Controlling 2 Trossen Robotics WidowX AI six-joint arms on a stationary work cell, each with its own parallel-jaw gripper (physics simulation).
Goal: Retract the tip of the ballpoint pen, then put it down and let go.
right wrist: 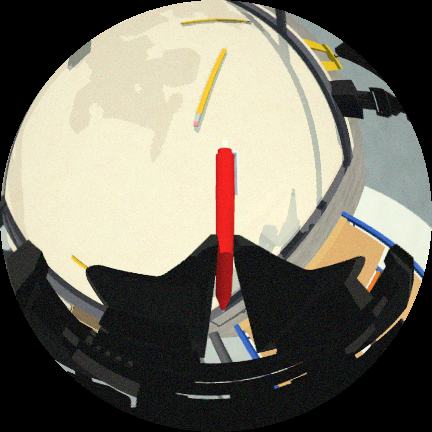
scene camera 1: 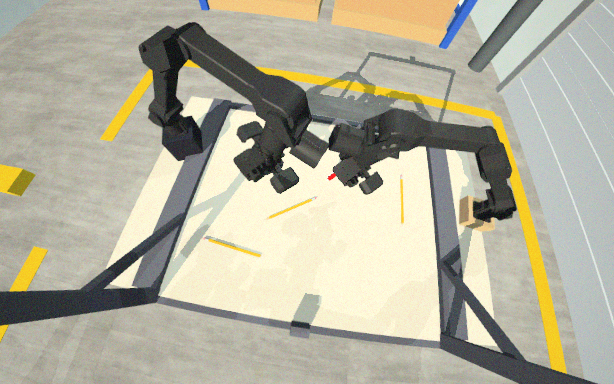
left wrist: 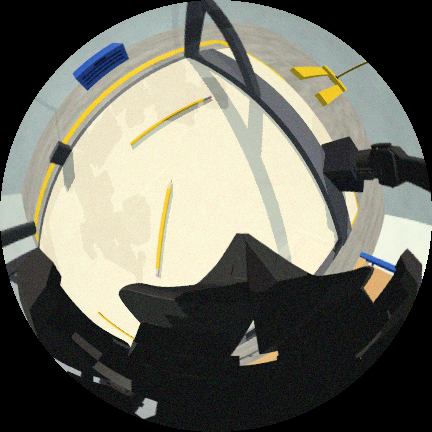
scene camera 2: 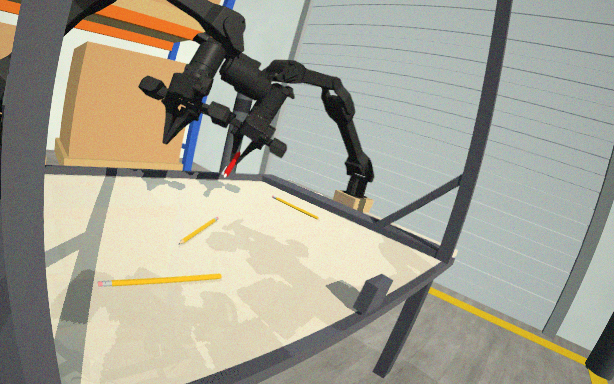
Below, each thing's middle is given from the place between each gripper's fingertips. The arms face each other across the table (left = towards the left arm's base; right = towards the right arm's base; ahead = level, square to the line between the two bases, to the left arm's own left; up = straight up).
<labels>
I see the red ballpoint pen [right wrist: 226,160] right at my right hand. From my right hand the other things lie so: grey block [scene camera 2: 374,290]: 470 mm behind, 20 mm to the left, 80 mm below.
Right now my left hand is 10 cm short of the red ballpoint pen, 23 cm to the left of it and 4 cm above it. The rest, counted from my left hand: grey block 36 cm behind, 20 cm to the right, 13 cm below.
</labels>
